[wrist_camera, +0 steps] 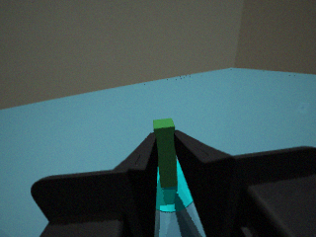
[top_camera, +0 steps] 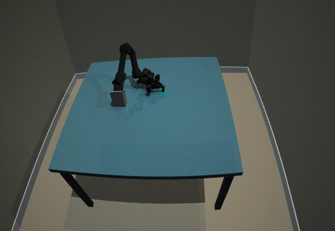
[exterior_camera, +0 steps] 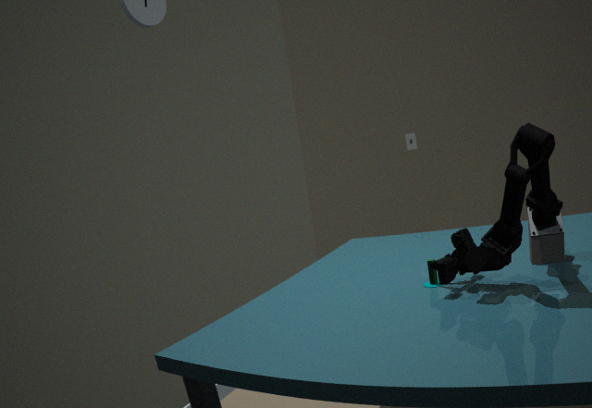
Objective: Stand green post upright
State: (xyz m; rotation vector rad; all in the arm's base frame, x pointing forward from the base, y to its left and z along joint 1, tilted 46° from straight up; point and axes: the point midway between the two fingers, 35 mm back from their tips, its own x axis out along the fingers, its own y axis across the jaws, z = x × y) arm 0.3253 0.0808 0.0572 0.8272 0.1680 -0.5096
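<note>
Now: the green post 20 mm below my gripper tip. The rest, counted from my gripper tip: cyan circle: 60 mm below.
</note>
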